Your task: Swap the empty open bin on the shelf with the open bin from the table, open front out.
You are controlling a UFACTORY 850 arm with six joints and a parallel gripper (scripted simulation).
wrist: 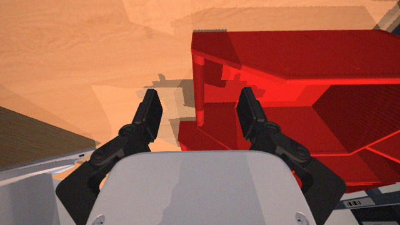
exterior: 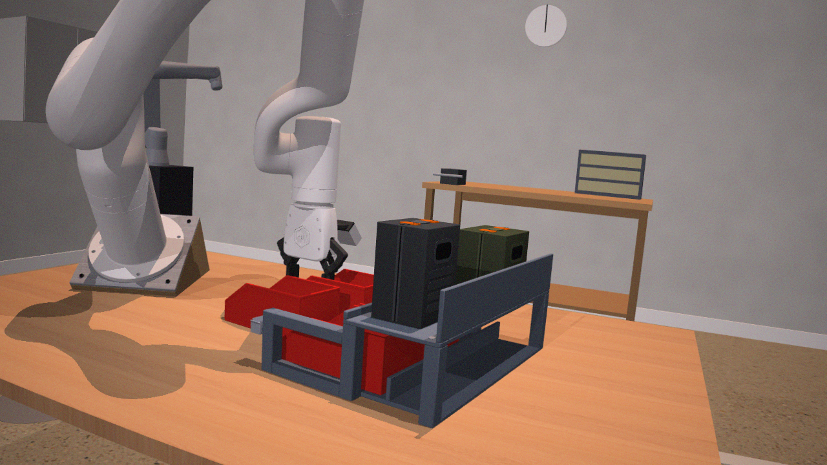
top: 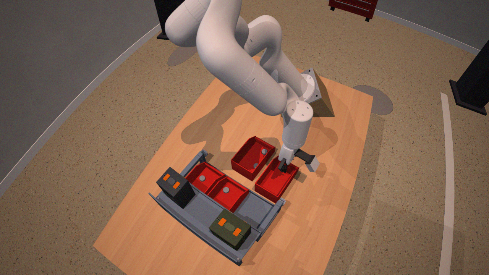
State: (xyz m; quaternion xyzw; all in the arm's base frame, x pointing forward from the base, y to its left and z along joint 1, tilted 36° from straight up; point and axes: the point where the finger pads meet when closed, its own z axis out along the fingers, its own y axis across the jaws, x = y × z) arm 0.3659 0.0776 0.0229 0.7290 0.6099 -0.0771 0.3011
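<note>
Right now the shelf front lip is 140 mm ahead of my hand, 150 mm to the right of it and 40 mm below it. Round my hand: grey back panel (400 mm ahead, 220 mm to the right, 90 mm above); black case (300 mm ahead, 320 mm to the right, 120 mm above); green case (360 mm ahead, 90 mm to the right, 110 mm above).
</note>
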